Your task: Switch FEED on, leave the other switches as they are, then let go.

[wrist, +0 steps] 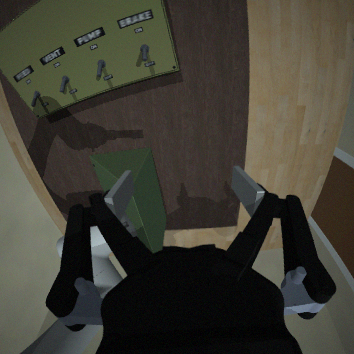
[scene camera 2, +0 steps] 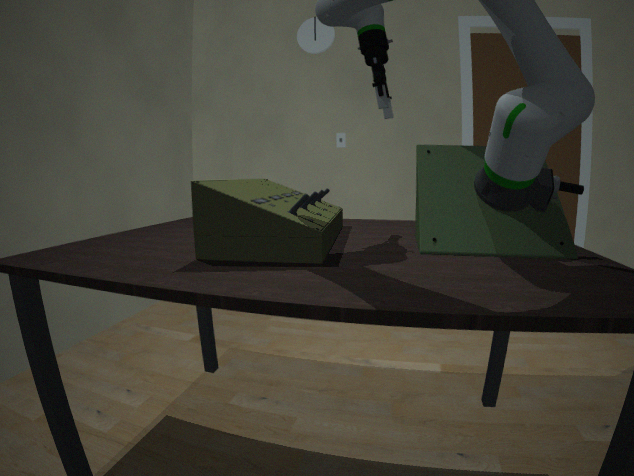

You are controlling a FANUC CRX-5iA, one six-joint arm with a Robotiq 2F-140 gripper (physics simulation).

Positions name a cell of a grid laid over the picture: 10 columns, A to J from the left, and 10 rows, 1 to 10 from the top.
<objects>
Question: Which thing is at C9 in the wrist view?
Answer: The gripper.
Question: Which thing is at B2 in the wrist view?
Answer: An olive switch box.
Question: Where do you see an olive switch box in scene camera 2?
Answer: D5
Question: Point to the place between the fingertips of the gripper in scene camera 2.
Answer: G3
</objects>
